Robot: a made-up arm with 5 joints. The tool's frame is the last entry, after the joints. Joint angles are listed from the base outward. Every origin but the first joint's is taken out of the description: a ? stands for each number. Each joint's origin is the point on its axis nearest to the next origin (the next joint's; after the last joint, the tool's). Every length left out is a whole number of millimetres.
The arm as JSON. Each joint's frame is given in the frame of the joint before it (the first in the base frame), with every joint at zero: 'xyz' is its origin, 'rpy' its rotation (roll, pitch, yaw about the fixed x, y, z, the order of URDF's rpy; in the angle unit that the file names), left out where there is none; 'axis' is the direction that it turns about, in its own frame. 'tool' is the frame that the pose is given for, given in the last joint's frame.
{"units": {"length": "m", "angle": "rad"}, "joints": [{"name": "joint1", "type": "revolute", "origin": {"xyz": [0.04, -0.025, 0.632]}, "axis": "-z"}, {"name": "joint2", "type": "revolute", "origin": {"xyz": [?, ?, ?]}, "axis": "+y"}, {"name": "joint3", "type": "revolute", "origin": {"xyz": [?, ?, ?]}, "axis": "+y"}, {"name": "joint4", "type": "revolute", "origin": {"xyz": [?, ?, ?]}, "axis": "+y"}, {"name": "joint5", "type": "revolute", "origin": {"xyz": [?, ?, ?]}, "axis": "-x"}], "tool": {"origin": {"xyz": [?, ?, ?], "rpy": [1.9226, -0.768, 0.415]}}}
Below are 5 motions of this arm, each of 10 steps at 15 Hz.
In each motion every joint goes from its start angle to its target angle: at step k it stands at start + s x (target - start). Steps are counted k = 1, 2, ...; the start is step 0. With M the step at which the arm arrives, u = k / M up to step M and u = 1 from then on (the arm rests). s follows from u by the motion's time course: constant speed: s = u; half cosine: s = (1 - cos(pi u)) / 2; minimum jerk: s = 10 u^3 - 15 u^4 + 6 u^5.
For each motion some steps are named. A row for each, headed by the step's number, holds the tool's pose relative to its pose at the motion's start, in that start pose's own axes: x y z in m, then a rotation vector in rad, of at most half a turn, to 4 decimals.
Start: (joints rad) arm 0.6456 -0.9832 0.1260 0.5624 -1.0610
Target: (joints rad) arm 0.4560 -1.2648 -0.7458 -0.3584 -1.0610
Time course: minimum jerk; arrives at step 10
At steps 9, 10:
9: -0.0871 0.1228 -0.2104 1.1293 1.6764 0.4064
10: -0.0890 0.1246 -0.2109 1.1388 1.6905 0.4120

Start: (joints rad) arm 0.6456 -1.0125 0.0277 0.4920 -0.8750
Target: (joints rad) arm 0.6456 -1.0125 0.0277 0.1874 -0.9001
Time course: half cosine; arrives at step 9
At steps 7, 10:
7: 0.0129 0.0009 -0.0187 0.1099 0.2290 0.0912
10: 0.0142 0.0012 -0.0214 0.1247 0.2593 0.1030

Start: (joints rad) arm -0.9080 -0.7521 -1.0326 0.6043 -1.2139
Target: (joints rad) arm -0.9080 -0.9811 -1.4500 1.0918 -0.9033
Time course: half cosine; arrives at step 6
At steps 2, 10:
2: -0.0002 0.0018 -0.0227 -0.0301 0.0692 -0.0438
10: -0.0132 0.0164 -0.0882 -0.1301 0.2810 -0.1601

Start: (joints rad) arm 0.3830 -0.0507 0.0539 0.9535 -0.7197
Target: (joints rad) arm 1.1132 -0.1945 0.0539 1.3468 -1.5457
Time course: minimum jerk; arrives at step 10
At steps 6, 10:
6: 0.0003 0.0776 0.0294 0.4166 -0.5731 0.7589
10: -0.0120 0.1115 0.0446 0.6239 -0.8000 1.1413

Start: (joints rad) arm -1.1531 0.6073 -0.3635 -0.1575 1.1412
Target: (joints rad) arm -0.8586 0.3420 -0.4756 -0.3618 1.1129
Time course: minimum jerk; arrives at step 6
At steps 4, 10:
4: -0.0732 0.0580 0.0558 -0.3597 -0.3496 0.1088
10: -0.0941 0.0761 0.0635 -0.4667 -0.4310 0.1281

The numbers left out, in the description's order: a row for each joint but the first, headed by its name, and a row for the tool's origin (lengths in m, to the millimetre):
joint2: 0.036 0.01 0.0
joint3: 0.03 0.0 0.141
joint4: 0.084 0.0 -0.009
joint5: 0.083 0.0 0.015
tool: 0.0 0.002 -0.026

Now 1 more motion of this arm.
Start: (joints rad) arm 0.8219 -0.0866 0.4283 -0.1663 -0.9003
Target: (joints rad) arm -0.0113 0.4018 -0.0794 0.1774 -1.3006
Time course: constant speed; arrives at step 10
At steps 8, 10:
8: -0.0944 -0.1294 -0.0313 0.3316 -0.3777 -0.4759
10: -0.1338 -0.1499 -0.0450 0.3680 -0.4733 -0.6022

